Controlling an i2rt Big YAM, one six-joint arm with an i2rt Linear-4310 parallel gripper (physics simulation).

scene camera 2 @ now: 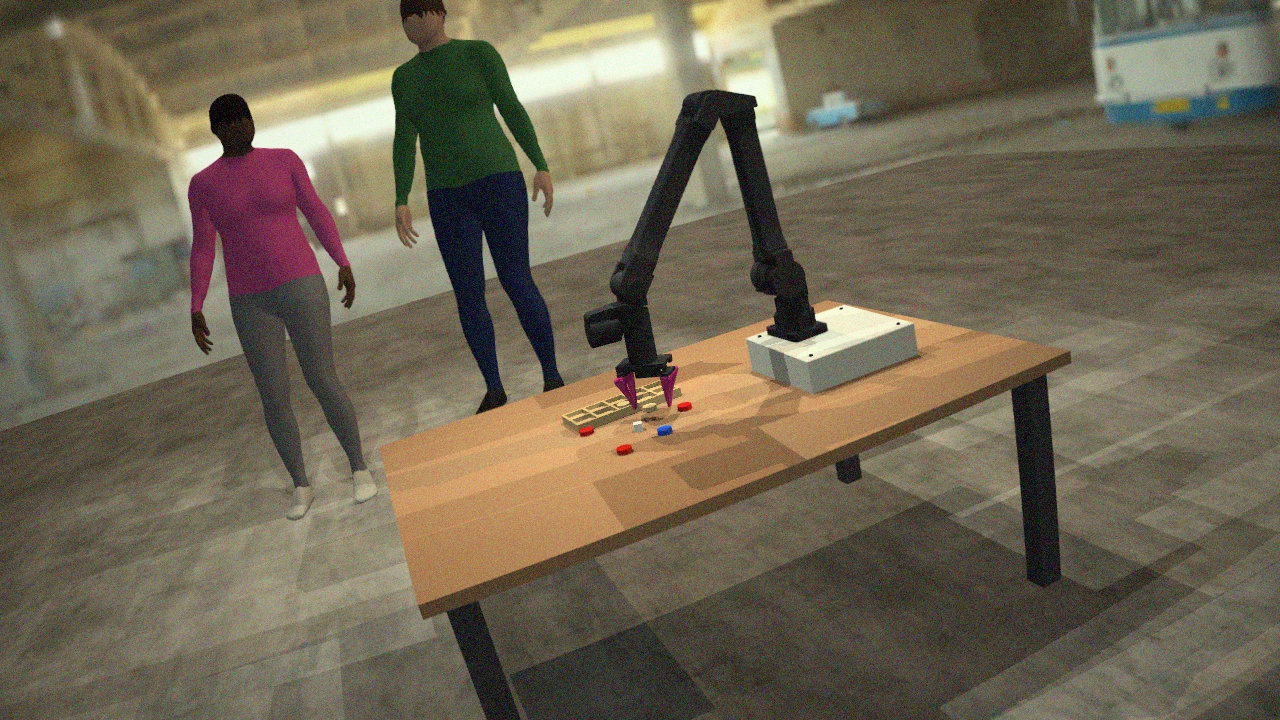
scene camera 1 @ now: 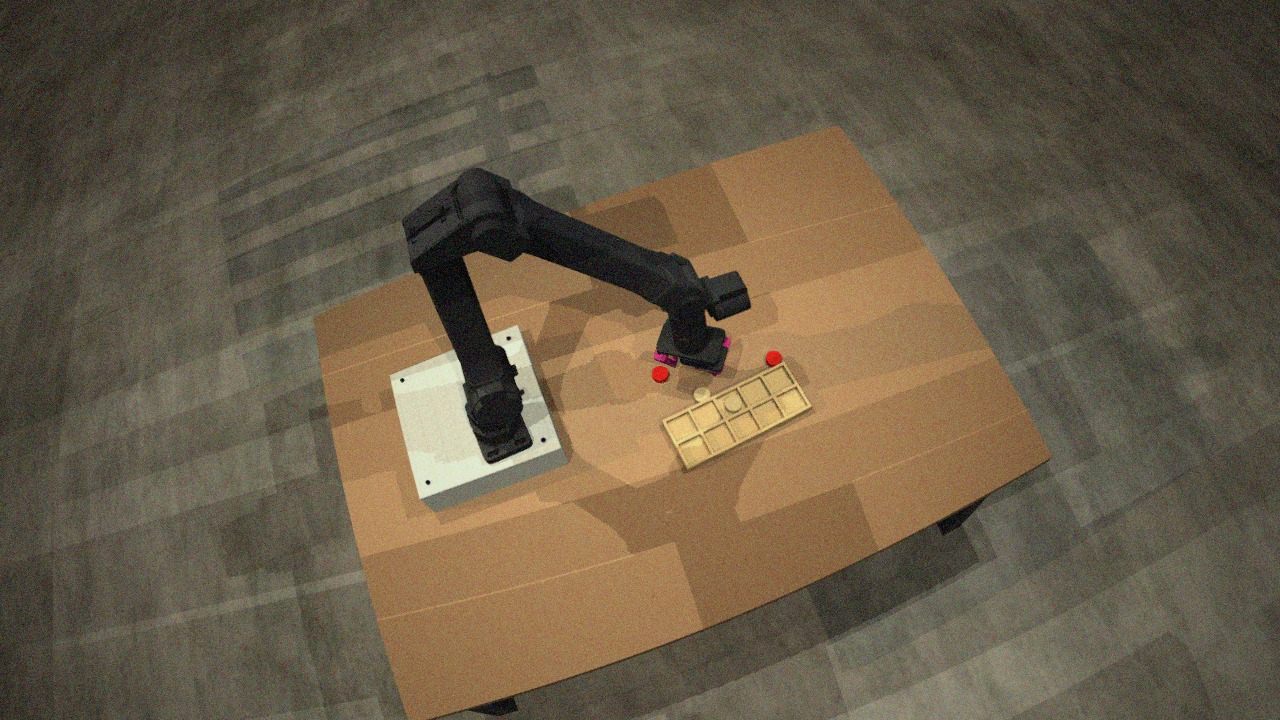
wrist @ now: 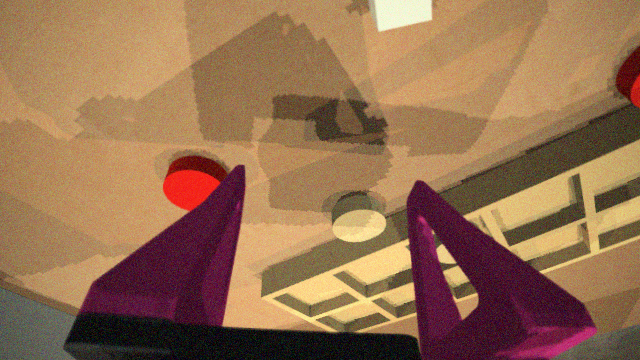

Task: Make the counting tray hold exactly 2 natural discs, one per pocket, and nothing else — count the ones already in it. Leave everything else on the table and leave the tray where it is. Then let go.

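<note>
My gripper (scene camera 1: 694,354) (scene camera 2: 651,401) (wrist: 330,183) is open and empty, its magenta fingertips above the table. A loose natural disc (scene camera 1: 701,393) (scene camera 2: 649,408) (wrist: 359,226) lies flat on the table beside the tray's long side; in the wrist view it shows between the fingers, below the tips. The counting tray (scene camera 1: 750,437) (wrist: 300,274) has two rows of pockets. One natural disc (scene camera 1: 733,404) sits in the middle pocket of the row nearer the gripper. In the wrist view the right finger hides most of that disc and part of the tray.
One red disc (scene camera 1: 659,374) (scene camera 2: 684,406) (wrist: 191,188) lies near the left finger. Another red disc (scene camera 1: 774,358) (scene camera 2: 586,431) lies by the tray's far corner. A third red disc (scene camera 2: 623,449), a blue disc (scene camera 2: 664,430) and a white cube (scene camera 2: 638,427) (wrist: 404,14) lie farther from the tray.
</note>
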